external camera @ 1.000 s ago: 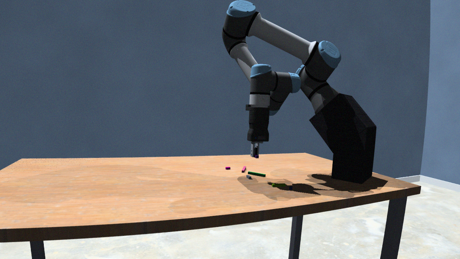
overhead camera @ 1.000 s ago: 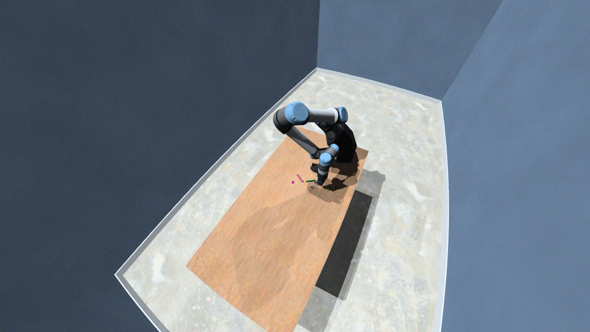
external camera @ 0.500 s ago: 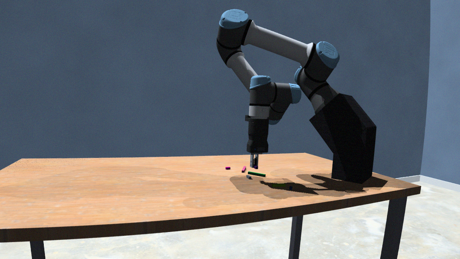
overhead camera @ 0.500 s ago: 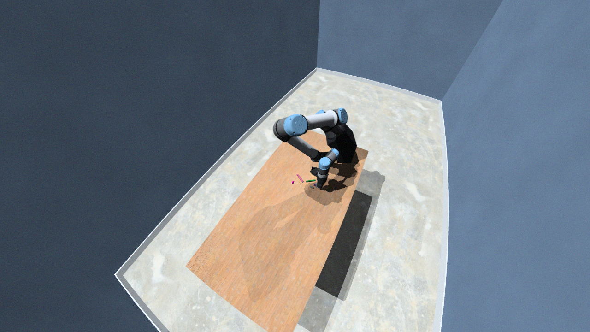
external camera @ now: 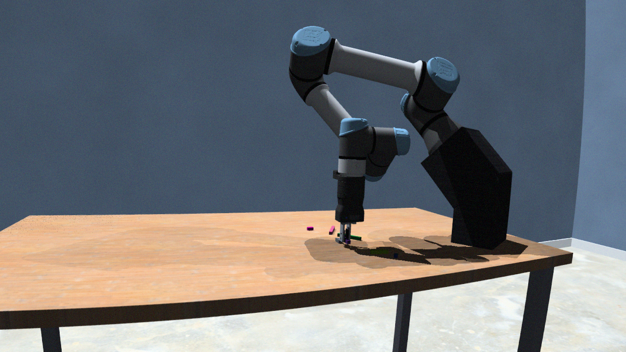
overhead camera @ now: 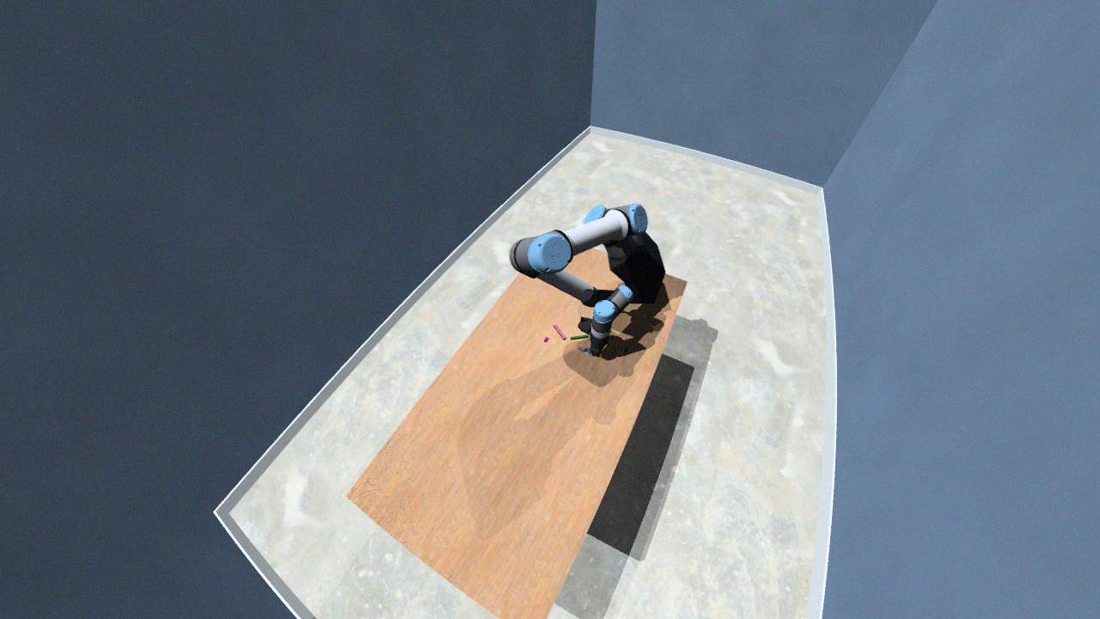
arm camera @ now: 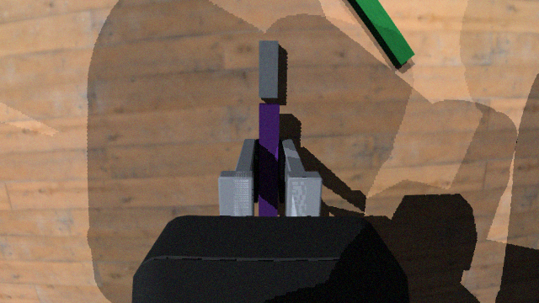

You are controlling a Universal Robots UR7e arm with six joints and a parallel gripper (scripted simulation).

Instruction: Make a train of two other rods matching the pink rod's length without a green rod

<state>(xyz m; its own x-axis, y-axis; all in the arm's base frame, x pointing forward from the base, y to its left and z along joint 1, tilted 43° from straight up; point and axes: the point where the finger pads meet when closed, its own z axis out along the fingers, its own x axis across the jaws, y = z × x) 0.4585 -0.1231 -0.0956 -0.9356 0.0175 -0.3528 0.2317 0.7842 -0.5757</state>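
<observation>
Now: hand 1 cm above the purple rod. From my hand the other things lie so: grey rod: 1 cm behind, 5 cm to the right, 3 cm below; then lime rod: 4 cm behind, 10 cm to the left, 3 cm below; then green rod: 7 cm behind, 7 cm to the right, 3 cm below.
</observation>
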